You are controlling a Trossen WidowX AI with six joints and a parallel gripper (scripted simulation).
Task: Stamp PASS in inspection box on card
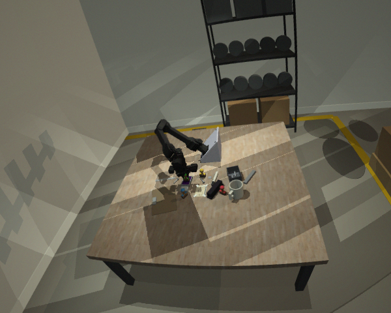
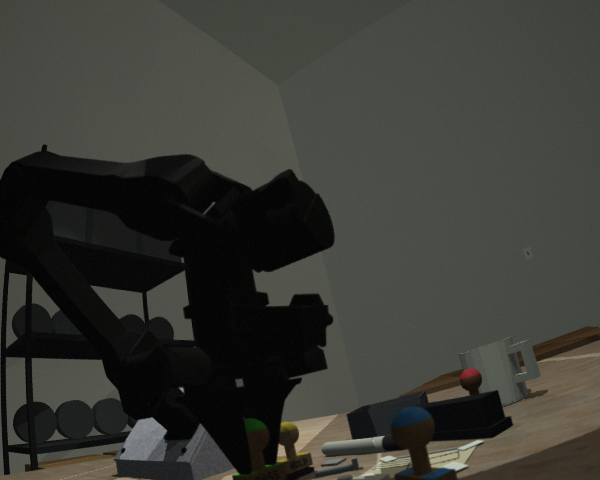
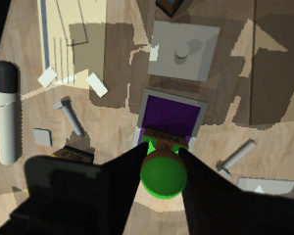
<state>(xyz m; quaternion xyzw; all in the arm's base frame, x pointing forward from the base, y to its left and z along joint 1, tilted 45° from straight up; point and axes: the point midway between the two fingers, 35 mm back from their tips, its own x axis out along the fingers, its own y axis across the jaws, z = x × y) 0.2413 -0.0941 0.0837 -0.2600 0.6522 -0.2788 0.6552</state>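
Now: the green-knobbed stamp right at my gripper tip. From my gripper tip the other things lie so: purple ink pad 3 cm below; then blue-knobbed stamp 13 cm ahead, 2 cm below; then yellow stamp 5 cm behind, 10 cm to the left, 2 cm below.
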